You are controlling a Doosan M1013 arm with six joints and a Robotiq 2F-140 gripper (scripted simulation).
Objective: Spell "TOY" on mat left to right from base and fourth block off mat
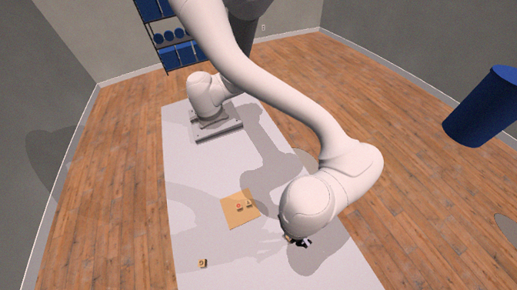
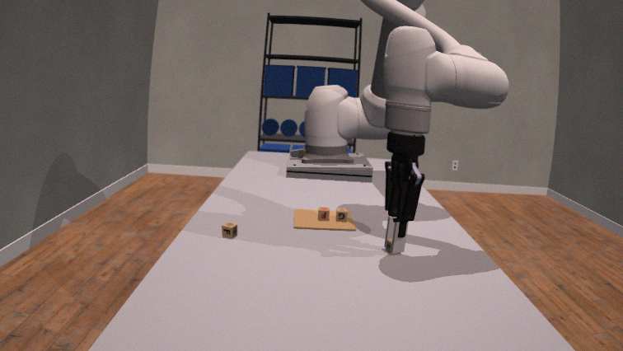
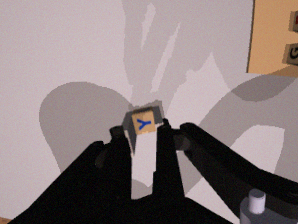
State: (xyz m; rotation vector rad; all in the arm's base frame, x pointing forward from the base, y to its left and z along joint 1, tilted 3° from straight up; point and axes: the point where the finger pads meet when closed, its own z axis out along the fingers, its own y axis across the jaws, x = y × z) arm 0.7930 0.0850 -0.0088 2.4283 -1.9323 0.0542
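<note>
The tan mat is 200 mm behind my hand, 130 mm to the right of it and 40 mm below it. Round my hand: T block: 200 mm behind, 90 mm to the right, 20 mm below.
</note>
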